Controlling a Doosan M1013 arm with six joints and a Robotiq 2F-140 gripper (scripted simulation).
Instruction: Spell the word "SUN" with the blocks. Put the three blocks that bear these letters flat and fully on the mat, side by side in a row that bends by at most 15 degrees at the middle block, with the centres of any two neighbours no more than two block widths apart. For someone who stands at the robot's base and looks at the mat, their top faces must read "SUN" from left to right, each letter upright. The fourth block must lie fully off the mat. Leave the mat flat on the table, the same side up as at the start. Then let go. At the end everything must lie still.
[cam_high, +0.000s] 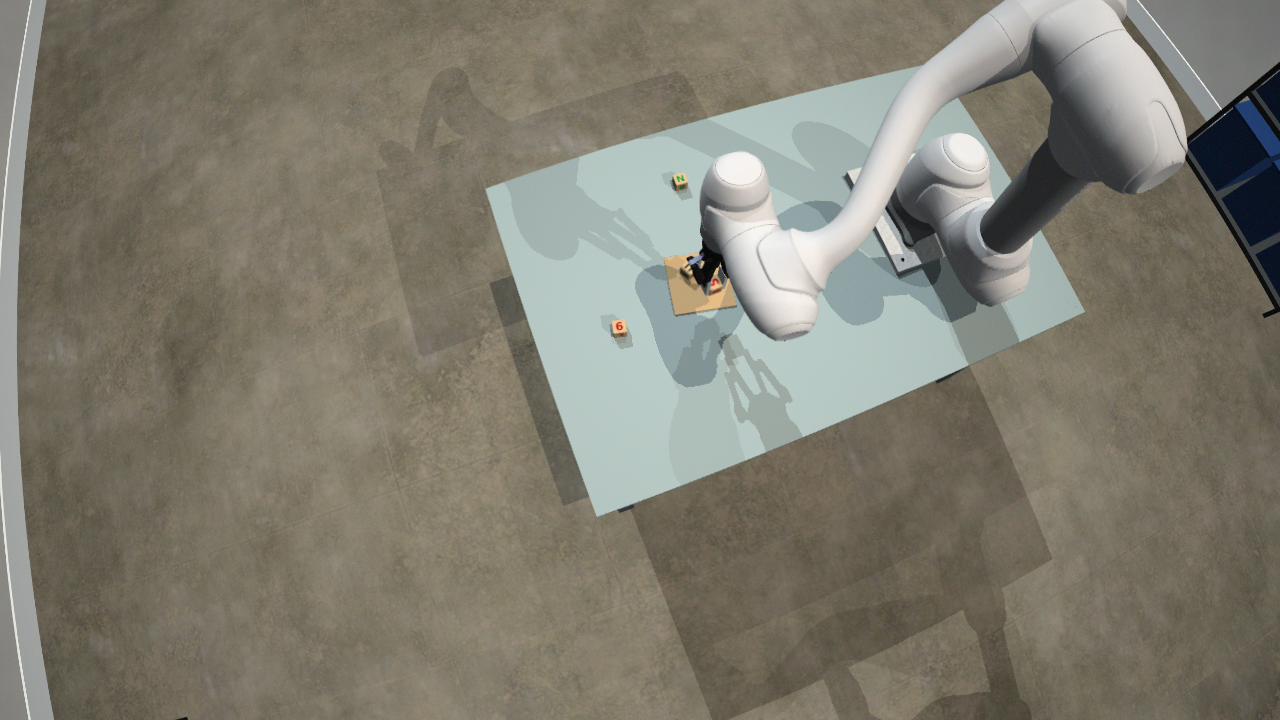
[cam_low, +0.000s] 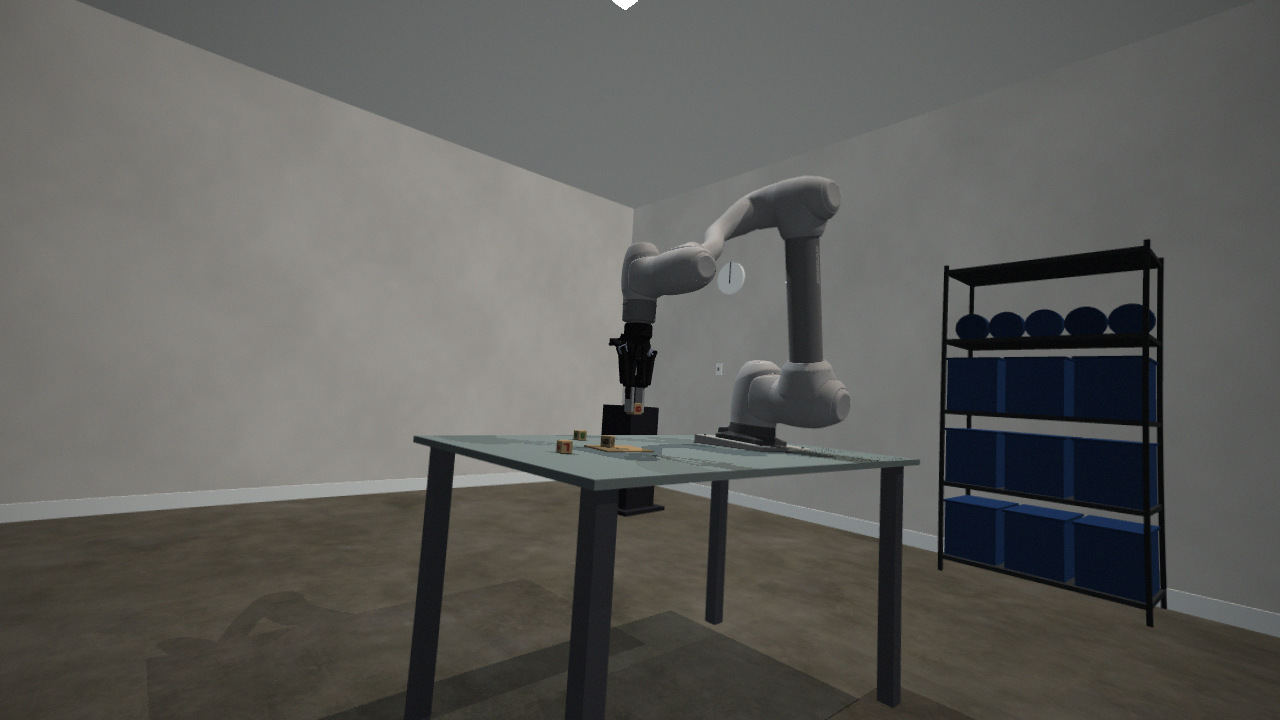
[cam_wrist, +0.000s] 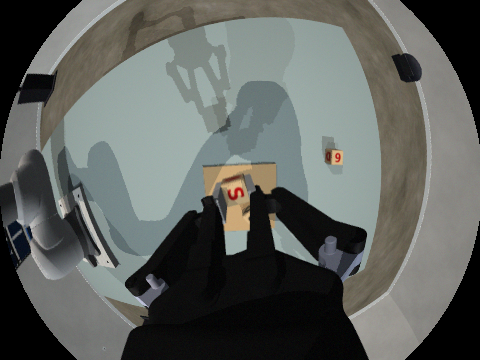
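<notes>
Now: the mat 130 mm below my hand, 60 mm to the right of it and 10 mm behind it. Also, from my hand: S block 20 mm below; then N block 300 mm to the right, 120 mm below, 90 mm behind; then 6 block 200 mm ahead, 120 mm below, 30 mm to the right.
</notes>
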